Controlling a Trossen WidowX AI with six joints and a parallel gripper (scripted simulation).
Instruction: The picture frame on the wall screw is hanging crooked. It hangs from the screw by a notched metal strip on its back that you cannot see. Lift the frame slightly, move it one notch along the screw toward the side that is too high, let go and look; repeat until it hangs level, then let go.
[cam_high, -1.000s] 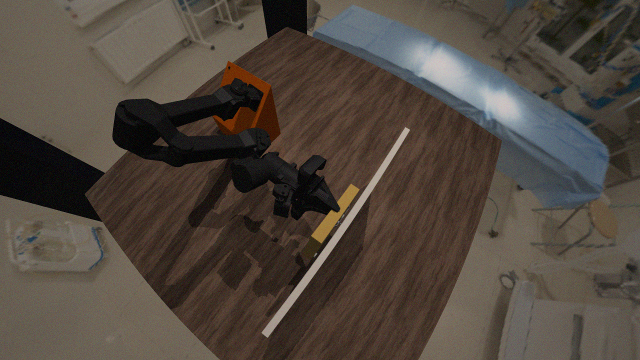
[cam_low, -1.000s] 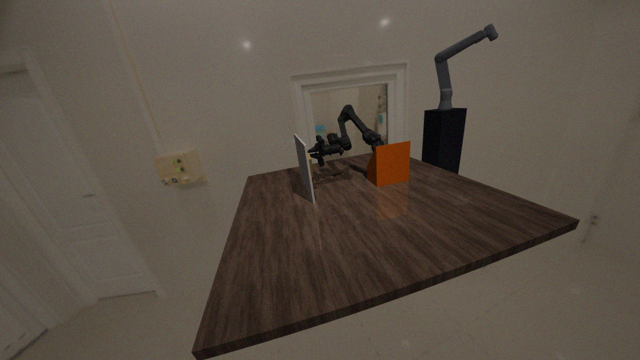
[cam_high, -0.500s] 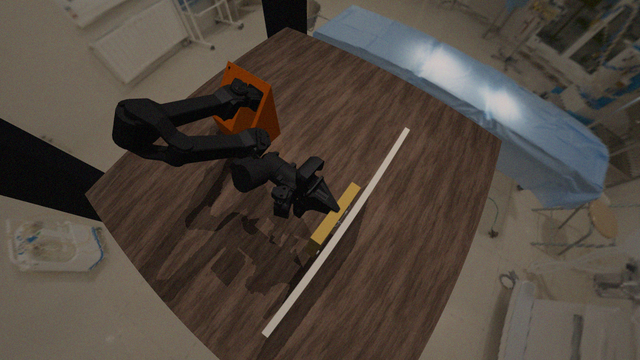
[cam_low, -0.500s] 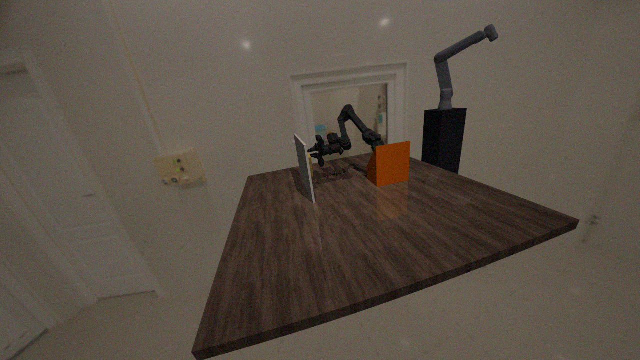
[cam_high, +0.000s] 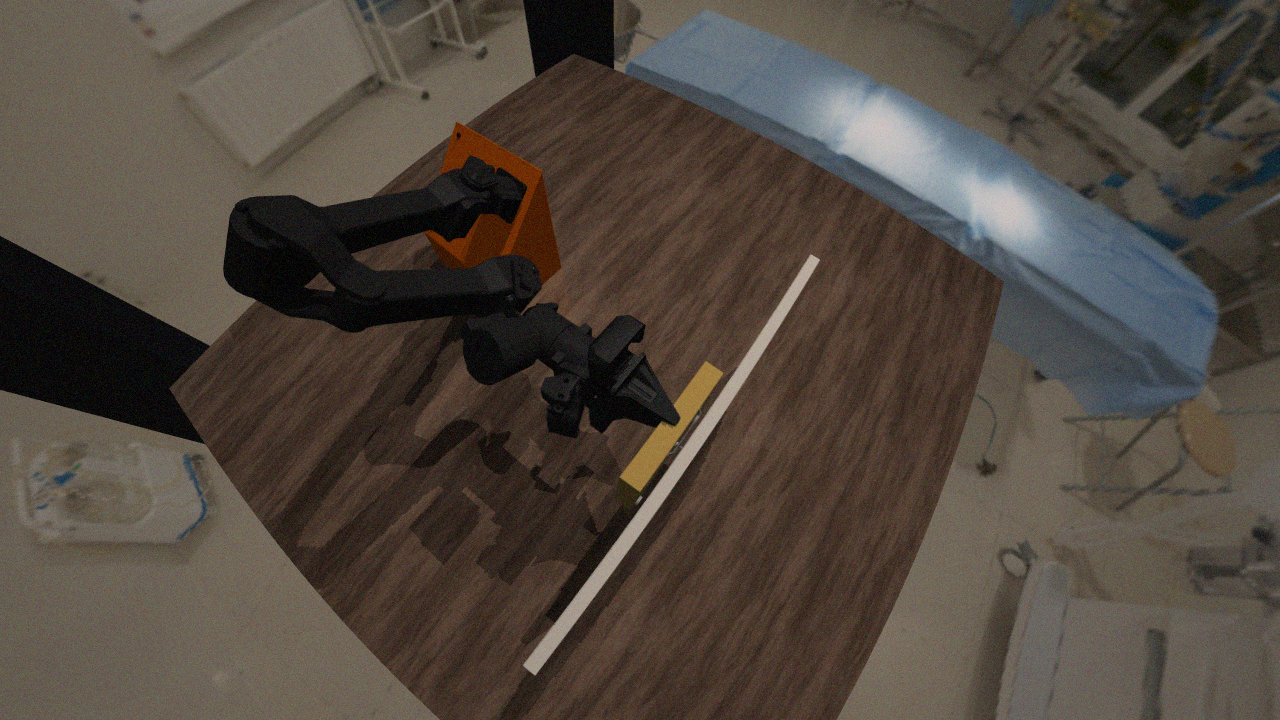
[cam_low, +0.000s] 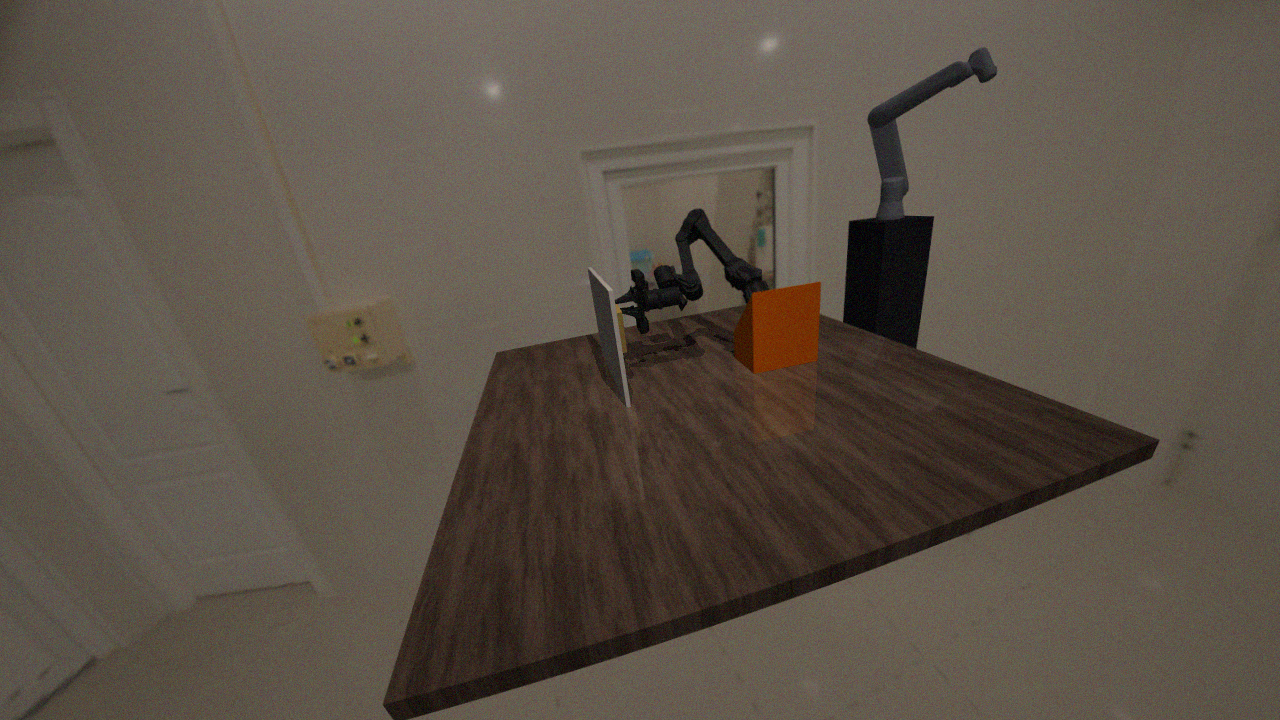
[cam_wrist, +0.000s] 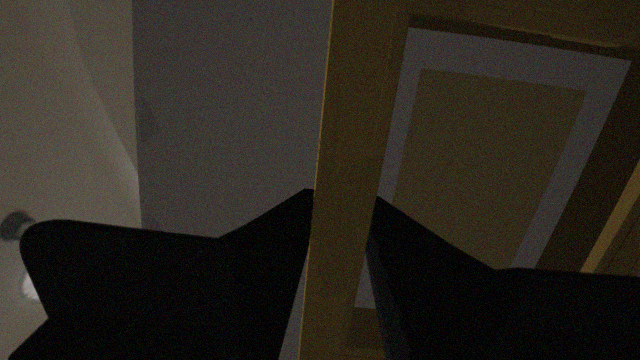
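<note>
My gripper tip is 50 mm above the yellow picture frame, 10 mm to the left of it and 10 mm short of it. Also, from my gripper tip: white wall panel 70 mm below, 20 mm ahead, 10 mm to the right.
</note>
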